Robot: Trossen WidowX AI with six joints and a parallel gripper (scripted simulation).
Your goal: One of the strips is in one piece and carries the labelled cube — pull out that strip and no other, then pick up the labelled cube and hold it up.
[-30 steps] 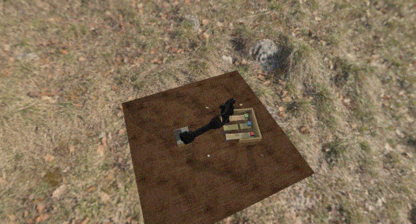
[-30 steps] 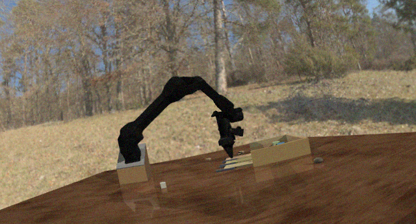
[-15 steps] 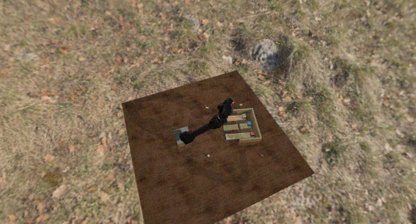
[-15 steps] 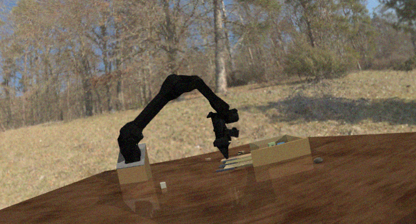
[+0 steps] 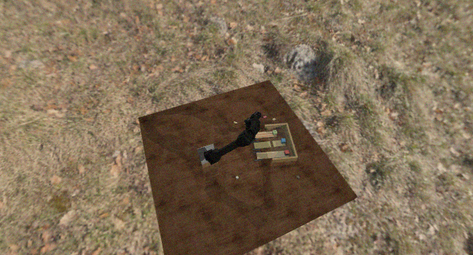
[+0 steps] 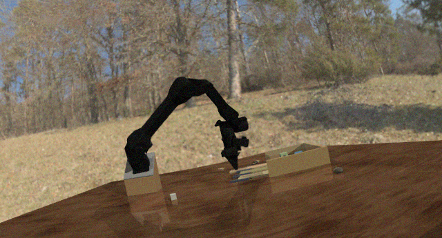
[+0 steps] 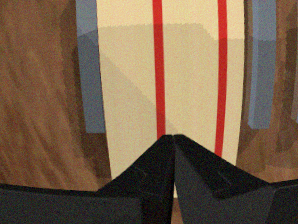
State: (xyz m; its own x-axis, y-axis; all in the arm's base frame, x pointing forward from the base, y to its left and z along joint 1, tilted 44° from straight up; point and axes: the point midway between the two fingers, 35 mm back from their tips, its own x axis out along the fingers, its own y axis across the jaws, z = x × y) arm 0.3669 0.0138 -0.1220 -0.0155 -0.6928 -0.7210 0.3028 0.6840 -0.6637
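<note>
The green labelled cube lies 200 mm ahead of my gripper tip, 70 mm to the right of it and 10 mm above it. Round my gripper tip: green-patterned strip (120 mm to the right, 60 mm ahead); pebble (470 mm to the right, 160 mm ahead); white block (290 mm to the right, 240 mm behind).
</note>
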